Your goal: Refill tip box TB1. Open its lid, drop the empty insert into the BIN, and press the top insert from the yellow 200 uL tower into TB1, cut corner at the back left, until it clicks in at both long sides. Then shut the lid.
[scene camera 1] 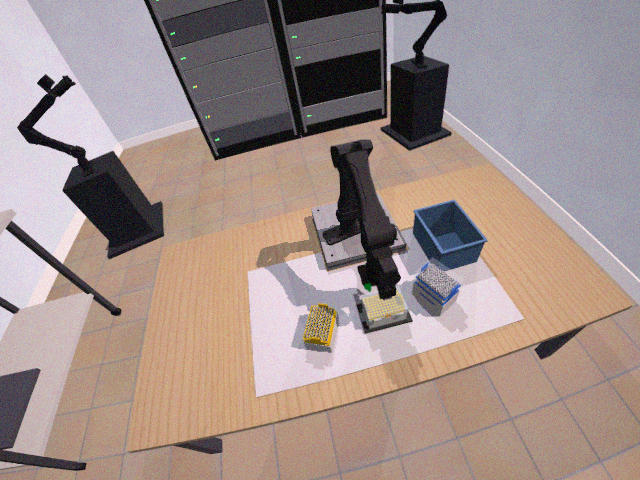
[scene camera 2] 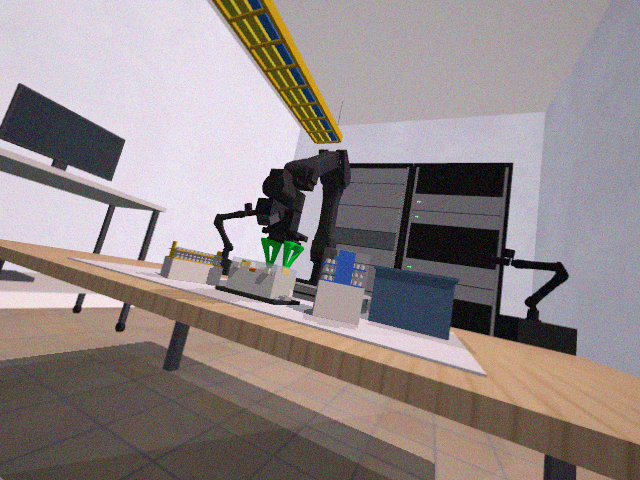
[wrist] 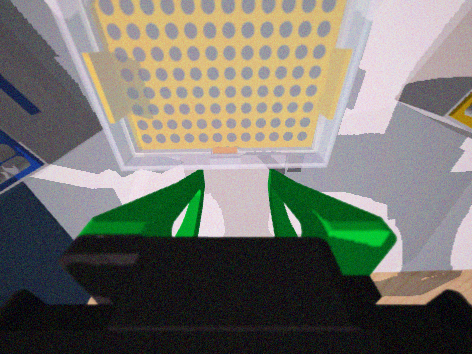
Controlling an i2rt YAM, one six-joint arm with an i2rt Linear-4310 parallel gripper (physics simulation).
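Tip box TB1 (scene camera 1: 386, 316) (scene camera 2: 253, 280) stands in a dark holder at the middle of the white mat. Its clear lid looks shut, and the yellow perforated insert (wrist: 220, 82) shows through it, with no tips in its holes. My gripper (scene camera 2: 278, 267) (wrist: 236, 177) is open partway and empty. Its green fingertips are close to the box's arm-side edge, at about lid height; contact cannot be told. The yellow 200 uL tower (scene camera 1: 320, 324) (scene camera 2: 191, 270) stands left of TB1 in the first scene view, filled with tips. The BIN (scene camera 1: 455, 253) (scene camera 2: 410, 304) (wrist: 30, 240) is at the right.
A blue tip tower (scene camera 1: 436, 283) (scene camera 2: 338, 302) (wrist: 17, 172) stands between TB1 and the BIN. The arm's grey base plate (scene camera 1: 320, 219) is behind TB1. The white mat (scene camera 1: 279, 372) lies on the wooden table (scene camera 1: 196, 335).
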